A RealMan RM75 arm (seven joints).
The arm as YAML. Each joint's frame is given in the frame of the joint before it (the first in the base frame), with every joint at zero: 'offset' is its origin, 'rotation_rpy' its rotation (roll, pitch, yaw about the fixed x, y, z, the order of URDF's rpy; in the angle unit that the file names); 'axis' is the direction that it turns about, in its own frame. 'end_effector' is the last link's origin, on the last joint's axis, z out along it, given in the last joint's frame.
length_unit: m
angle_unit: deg
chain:
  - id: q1
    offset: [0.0, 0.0, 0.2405]
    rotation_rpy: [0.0, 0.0, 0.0]
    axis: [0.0, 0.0, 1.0]
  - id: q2
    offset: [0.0, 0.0, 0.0]
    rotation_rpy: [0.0, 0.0, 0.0]
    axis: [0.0, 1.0, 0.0]
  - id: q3
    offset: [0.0, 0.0, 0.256]
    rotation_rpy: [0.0, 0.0, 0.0]
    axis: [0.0, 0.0, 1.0]
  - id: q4
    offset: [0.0, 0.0, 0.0]
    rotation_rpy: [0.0, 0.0, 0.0]
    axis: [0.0, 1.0, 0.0]
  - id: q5
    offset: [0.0, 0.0, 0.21]
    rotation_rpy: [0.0, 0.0, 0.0]
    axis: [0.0, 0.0, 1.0]
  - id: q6
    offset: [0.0, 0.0, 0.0]
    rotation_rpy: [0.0, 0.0, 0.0]
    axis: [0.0, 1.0, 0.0]
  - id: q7
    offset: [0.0, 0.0, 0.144]
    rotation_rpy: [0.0, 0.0, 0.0]
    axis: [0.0, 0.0, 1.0]
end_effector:
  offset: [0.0, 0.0, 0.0]
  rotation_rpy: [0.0, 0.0, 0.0]
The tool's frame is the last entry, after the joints.
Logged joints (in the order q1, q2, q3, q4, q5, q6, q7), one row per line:
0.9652, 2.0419, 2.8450, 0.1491, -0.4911, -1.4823, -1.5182
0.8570, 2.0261, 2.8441, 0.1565, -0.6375, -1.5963, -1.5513
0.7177, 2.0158, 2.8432, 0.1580, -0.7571, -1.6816, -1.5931
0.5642, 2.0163, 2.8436, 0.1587, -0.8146, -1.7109, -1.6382
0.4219, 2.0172, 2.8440, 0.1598, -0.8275, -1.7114, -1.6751
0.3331, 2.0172, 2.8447, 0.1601, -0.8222, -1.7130, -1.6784
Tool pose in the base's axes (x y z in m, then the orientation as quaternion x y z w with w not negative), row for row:
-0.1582, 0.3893, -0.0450, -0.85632, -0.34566, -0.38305, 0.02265
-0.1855, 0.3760, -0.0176, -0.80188, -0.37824, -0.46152, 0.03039
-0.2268, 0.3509, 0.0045, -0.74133, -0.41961, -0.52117, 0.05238
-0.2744, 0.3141, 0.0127, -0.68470, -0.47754, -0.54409, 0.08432
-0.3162, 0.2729, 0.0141, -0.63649, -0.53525, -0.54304, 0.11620
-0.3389, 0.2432, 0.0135, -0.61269, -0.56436, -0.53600, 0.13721
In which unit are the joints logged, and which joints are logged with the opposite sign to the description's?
The joints are logged in radians. Opposite sign: q1, q2, q4, q6.
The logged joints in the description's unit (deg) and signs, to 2 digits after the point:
-55.30, -116.99, 163.01, -8.54, -28.14, 84.93, -86.99
-49.10, -116.09, 162.95, -8.97, -36.53, 91.46, -88.88
-41.12, -115.50, 162.90, -9.05, -43.38, 96.35, -91.28
-32.33, -115.53, 162.93, -9.09, -46.67, 98.03, -93.86
-24.17, -115.58, 162.95, -9.16, -47.41, 98.06, -95.98
-19.09, -115.58, 162.99, -9.17, -47.11, 98.15, -96.17

